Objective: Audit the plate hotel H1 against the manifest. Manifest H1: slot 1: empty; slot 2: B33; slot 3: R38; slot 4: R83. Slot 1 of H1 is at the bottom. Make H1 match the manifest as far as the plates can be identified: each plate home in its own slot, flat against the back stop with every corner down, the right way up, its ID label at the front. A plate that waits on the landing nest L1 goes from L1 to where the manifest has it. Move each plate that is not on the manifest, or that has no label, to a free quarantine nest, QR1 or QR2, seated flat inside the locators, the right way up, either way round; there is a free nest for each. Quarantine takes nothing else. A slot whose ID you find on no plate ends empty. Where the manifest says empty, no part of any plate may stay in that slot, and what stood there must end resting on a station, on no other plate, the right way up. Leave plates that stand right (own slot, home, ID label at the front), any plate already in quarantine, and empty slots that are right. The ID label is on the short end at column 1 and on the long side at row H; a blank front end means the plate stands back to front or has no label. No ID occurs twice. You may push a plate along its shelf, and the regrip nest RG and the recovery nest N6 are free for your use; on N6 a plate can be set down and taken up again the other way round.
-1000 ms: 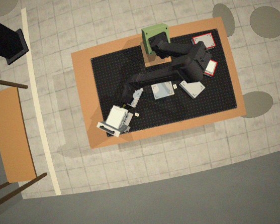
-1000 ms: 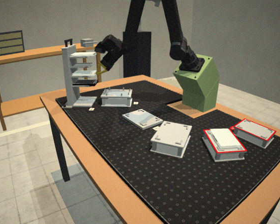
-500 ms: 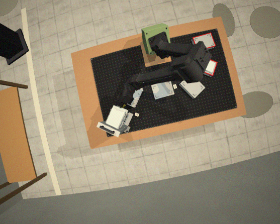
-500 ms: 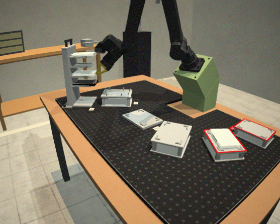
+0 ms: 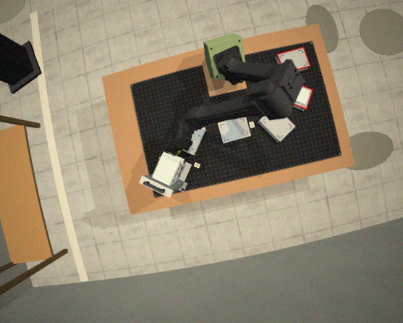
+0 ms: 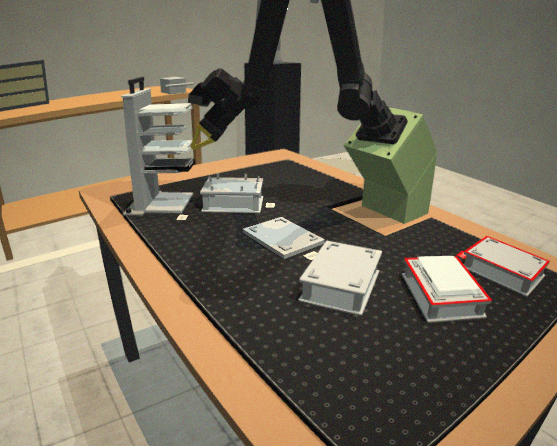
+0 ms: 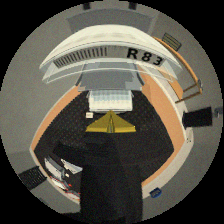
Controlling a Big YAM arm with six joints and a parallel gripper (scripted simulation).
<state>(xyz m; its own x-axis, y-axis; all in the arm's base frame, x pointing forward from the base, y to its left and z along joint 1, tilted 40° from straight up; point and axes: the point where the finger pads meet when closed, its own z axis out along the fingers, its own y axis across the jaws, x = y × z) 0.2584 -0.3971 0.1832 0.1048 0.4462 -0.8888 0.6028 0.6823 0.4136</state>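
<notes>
Now: hand 60 mm to the left of the dark plate, 50 mm short of it and 50 mm above it. The rest, counted from my hand: flat nest: 330 mm to the left, 160 mm below; then plate hotel H1: 120 mm to the right, 100 mm ahead, 10 mm below; then N6 tag: 430 mm to the left, 170 mm below, 20 mm ahead.
</notes>
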